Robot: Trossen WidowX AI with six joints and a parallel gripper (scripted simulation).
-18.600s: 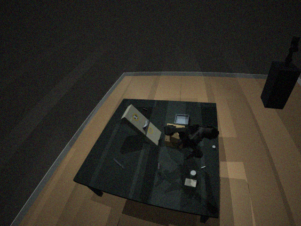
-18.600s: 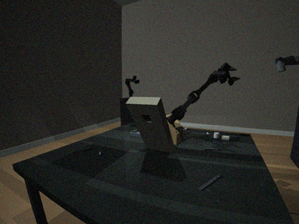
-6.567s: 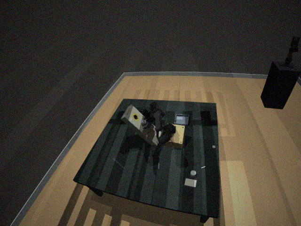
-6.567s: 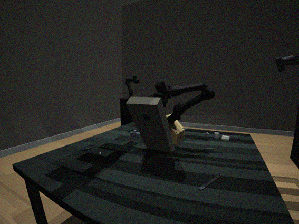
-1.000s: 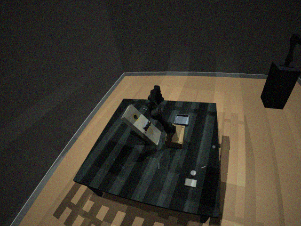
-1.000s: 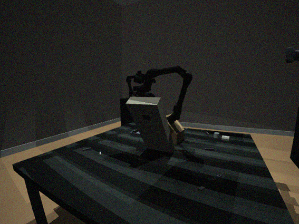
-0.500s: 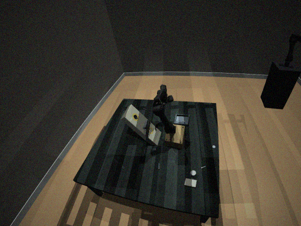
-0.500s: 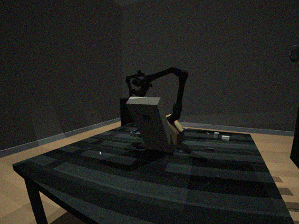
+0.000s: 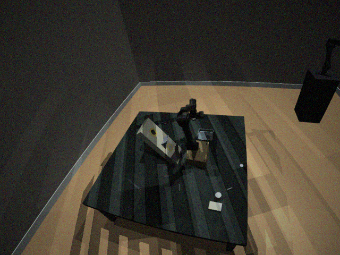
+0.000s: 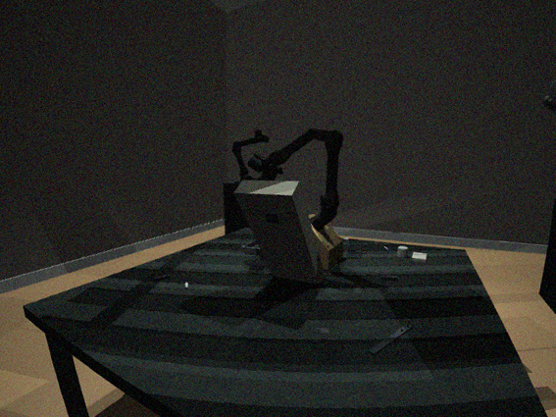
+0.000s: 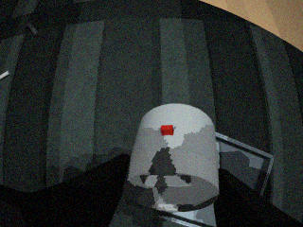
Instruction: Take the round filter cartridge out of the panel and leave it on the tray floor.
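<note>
Now: the grey tray 21 cm below my gripper tip and 11 cm behind it. The rest, counted from my gripper tip: round grey filter cartridge (right at my gripper tip).
</note>
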